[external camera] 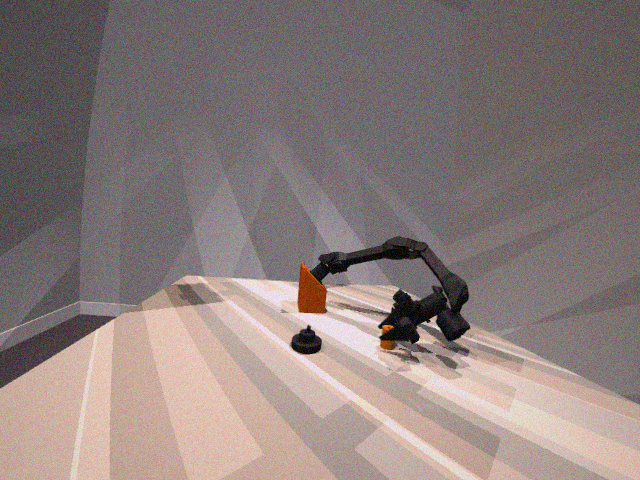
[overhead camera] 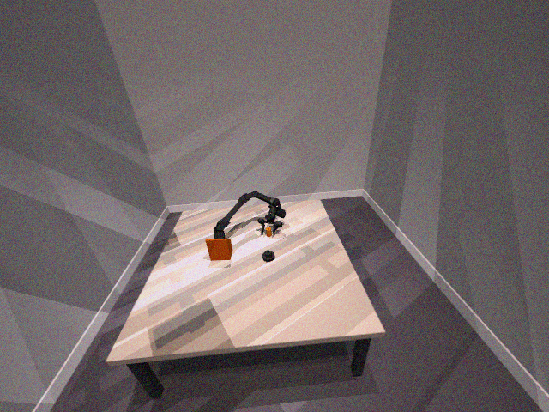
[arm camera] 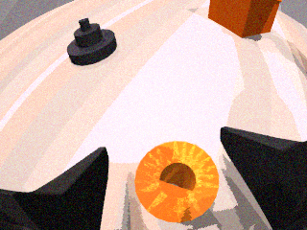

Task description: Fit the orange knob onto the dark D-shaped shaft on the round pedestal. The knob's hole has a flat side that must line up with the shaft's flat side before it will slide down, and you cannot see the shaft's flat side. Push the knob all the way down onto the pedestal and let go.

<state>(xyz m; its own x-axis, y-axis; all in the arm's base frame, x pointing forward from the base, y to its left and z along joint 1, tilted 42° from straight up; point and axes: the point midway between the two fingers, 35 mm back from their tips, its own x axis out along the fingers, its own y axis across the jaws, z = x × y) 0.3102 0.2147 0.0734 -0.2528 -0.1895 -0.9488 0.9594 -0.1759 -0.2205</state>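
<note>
The orange knob lies 10 mm ahead of my gripper tip, 30 mm to the left of it and 10 mm below it. Round my gripper tip: pedestal (20 mm ahead, 210 mm to the right, 10 mm below).
</note>
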